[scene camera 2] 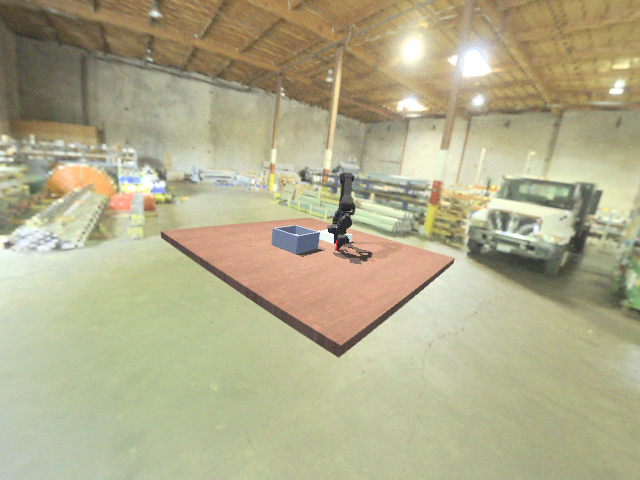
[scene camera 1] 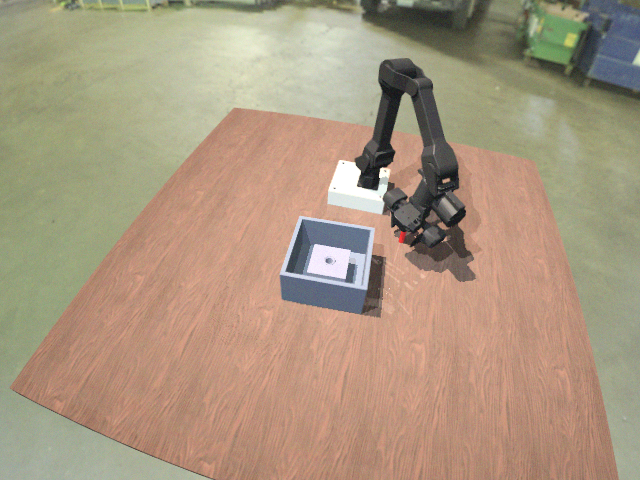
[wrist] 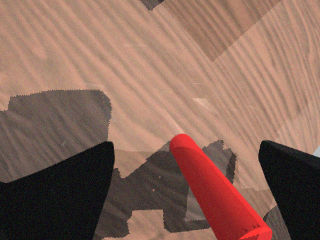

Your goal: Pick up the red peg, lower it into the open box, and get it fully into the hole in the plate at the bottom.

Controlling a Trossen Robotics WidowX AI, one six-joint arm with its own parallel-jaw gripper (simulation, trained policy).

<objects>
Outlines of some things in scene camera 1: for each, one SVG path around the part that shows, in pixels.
My gripper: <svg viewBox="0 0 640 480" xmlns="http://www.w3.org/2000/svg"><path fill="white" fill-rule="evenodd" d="M386 192L382 200L391 210L391 228L396 225L402 232L411 232L412 234L420 228L423 229L423 232L418 234L410 244L410 248L419 242L422 242L428 248L433 248L446 238L446 232L437 224L430 225L425 220L430 215L432 205L420 202L415 193L409 197L408 203L404 202L408 196L399 187Z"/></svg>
A white plate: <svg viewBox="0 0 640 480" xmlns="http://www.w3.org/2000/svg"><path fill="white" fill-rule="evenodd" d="M315 244L307 276L345 283L351 250Z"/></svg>
</objects>
